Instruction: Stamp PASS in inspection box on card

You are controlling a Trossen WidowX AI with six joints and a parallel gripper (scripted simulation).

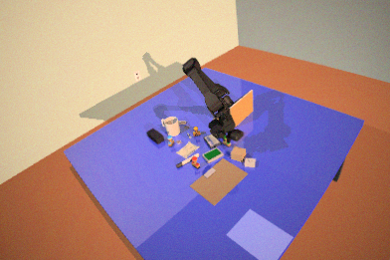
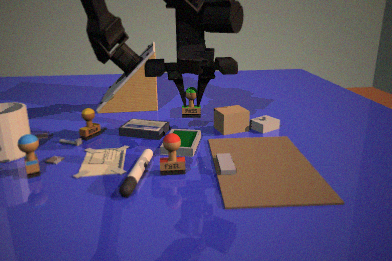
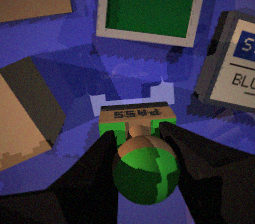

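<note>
Now: gripper tip 8 cm short of the green ink pad, 4 cm to the left of it and 5 cm above it. Also, from my gripper tip: flat box: 10 cm to the right, 4 cm below; red-knobbed stamp: 18 cm ahead, 7 cm to the right, 3 cm below; cardboard cube: 2 cm ahead, 8 cm to the left, 3 cm below.
</note>
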